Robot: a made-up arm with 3 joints. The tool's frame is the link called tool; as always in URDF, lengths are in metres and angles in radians.
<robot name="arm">
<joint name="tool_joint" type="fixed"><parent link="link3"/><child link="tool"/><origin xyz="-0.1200 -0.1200 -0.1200" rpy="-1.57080 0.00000 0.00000"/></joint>
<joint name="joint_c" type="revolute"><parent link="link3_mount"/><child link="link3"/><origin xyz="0.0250 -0.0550 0.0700" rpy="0.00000 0.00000 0.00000"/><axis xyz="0 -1 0"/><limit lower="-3.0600" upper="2.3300" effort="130" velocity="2.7"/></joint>
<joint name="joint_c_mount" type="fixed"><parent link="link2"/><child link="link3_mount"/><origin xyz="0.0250 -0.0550 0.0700" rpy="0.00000 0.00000 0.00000"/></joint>
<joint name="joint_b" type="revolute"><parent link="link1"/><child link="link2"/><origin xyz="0.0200 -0.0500 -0.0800" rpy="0.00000 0.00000 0.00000"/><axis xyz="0.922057 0.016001 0.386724"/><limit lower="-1.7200" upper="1.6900" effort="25" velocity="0.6"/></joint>
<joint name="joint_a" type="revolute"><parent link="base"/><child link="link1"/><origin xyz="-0.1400 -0.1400 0.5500" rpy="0.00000 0.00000 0.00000"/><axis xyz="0 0 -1"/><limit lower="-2.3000" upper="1.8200" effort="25" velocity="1"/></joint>
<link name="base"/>
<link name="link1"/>
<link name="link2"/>
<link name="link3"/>
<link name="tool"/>
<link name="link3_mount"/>
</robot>
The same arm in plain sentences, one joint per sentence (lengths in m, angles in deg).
The arm has three revolute joints in a row. What follows holds with every joint at zero, and every direction is one of the base frame's.
The first joint sits 0.14 m along -x and 0.14 m along -y and 0.55 m along +z from the base frame's origin and rotates about -z, from -131.78 to 104.28 deg.
The second joint sits 0.02 m along +x and 0.05 m along -y and 0.08 m along -z from the first joint and rotates about the direction (0.922072, 0.016, 0.386688), from -98.55 to 96.83 deg.
The third joint sits 0.05 m along +x and 0.11 m along -y and 0.14 m along +z from the second joint and rotates about -y, from -175.33 to 133.5 deg.
The tool frame, which is the frame that the pose is given for, sits 0.12 m along -x and 0.12 m along -y and 0.12 m along -z from the third joint; its axes are the base frame's turned by roll -90, pitch 0 and yaw 0 deg (as in URDF: about the fixed x, then y, then z).

